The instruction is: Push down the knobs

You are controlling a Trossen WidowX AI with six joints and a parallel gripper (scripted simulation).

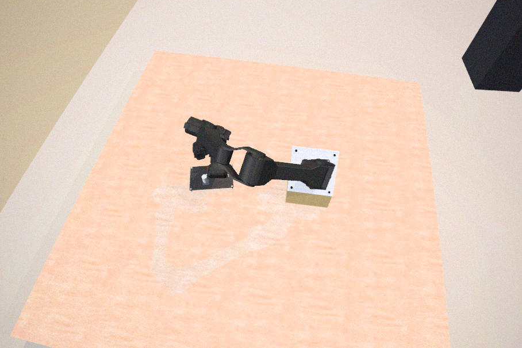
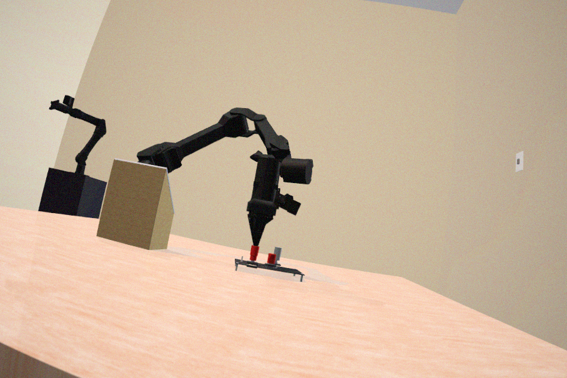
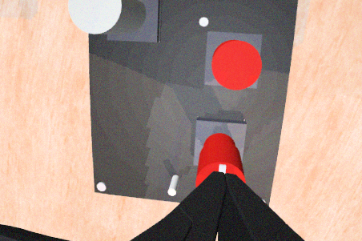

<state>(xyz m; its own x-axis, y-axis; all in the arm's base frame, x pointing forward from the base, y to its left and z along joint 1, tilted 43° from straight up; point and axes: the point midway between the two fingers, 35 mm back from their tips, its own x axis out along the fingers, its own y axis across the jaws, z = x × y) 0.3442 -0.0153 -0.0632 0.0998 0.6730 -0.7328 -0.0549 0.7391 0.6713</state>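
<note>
My gripper tip is now 10 mm above the red knob.
</note>
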